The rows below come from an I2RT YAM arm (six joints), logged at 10 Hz.
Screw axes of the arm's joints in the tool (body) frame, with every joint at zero. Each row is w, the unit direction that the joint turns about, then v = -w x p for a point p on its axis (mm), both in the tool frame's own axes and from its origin. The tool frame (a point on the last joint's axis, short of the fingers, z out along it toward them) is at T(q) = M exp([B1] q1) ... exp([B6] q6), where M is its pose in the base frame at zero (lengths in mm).
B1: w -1 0 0 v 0 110.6 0
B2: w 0 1 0 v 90.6 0 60
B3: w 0 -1 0 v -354.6 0 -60
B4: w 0 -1 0 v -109.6 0 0
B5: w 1 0 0 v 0 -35.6 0
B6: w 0 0 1 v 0 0 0
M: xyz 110.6 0 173.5 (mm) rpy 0 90 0 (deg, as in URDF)
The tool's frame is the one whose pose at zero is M.
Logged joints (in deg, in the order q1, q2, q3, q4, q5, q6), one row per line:
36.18 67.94 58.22 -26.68 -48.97 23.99
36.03 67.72 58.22 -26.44 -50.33 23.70
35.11 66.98 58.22 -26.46 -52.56 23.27
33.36 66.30 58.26 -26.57 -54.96 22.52
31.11 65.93 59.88 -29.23 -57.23 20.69
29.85 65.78 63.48 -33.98 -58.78 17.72
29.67 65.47 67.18 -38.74 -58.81 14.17
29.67 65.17 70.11 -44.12 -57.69 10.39
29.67 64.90 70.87 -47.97 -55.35 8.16
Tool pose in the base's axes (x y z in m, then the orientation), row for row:
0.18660 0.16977 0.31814 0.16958 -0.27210 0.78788 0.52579
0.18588 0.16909 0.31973 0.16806 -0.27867 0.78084 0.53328
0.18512 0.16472 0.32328 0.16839 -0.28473 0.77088 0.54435
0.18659 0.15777 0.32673 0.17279 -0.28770 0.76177 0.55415
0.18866 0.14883 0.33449 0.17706 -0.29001 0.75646 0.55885
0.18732 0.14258 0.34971 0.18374 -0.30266 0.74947 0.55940
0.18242 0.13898 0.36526 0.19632 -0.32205 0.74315 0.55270
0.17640 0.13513 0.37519 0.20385 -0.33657 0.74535 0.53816
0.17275 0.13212 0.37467 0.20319 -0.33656 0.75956 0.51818
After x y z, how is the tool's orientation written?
As a quaternion, w x y z.
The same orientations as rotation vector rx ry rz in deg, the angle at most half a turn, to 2 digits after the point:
-44.31 128.29 85.61
-45.41 127.25 86.91
-46.39 125.61 88.70
-46.76 123.82 90.07
-47.03 122.67 90.63
-48.90 121.10 90.39
-51.68 119.26 88.70
-53.79 119.13 86.02
-53.81 121.44 82.85

